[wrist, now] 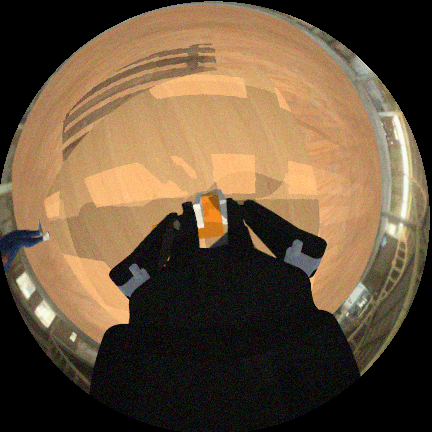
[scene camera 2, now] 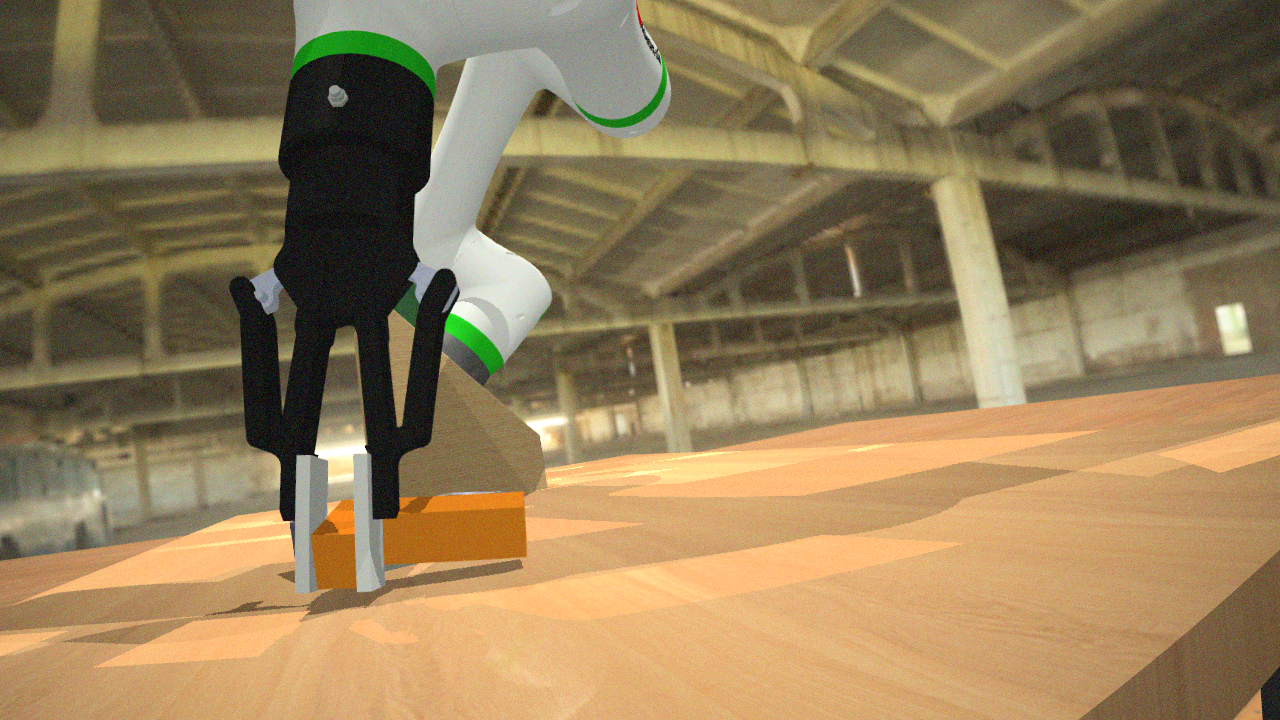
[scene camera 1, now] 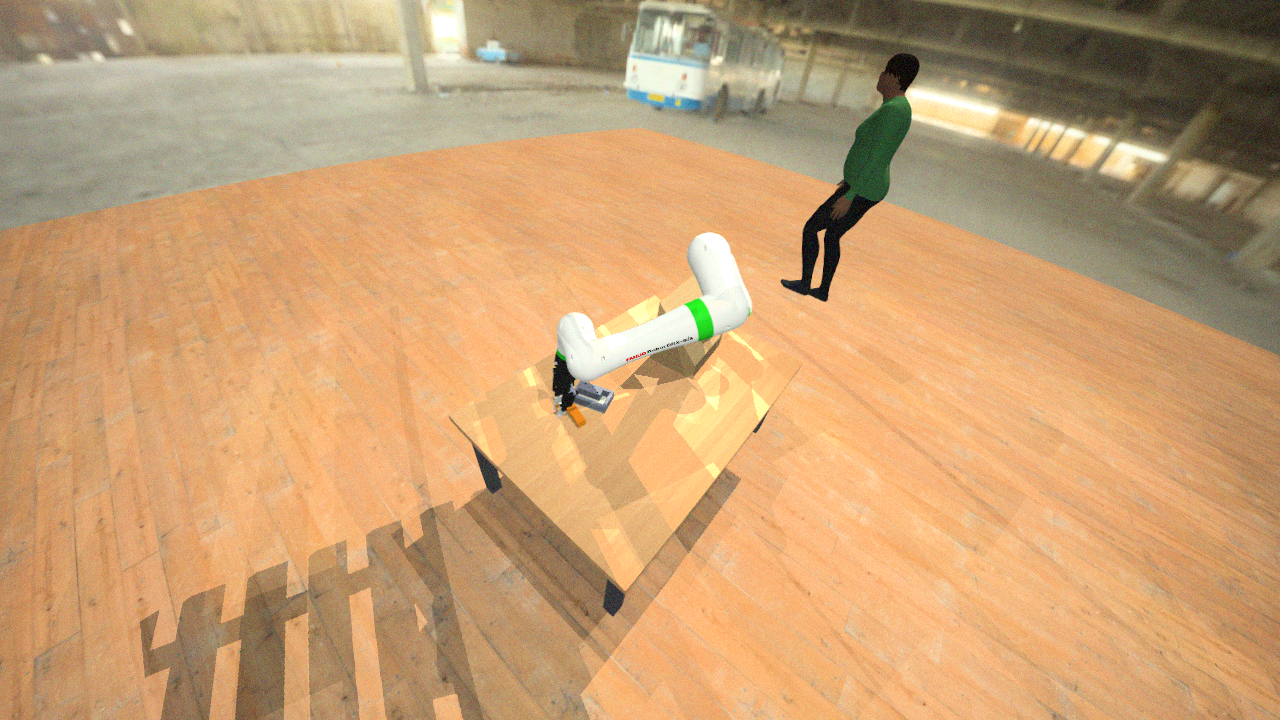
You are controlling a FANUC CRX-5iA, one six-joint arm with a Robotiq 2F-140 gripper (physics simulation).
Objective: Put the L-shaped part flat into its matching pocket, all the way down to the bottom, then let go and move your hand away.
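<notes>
The orange L-shaped part is low over the table, roughly level, with its shadow close beneath it in the scene camera 2 view. My gripper points down and is shut on one end of the part, a pale finger on each side. The grey-blue tray lies on the table right beside the part, on its far side. In the scene camera 2 view the part and fingers hide nearly all of the tray. The inside of the matching pocket cannot be made out.
The wooden table carries the arm, with a tan angular block at the arm's base. A person in green stands on the floor beyond the table. A figure in blue shows at the left edge of the wrist view.
</notes>
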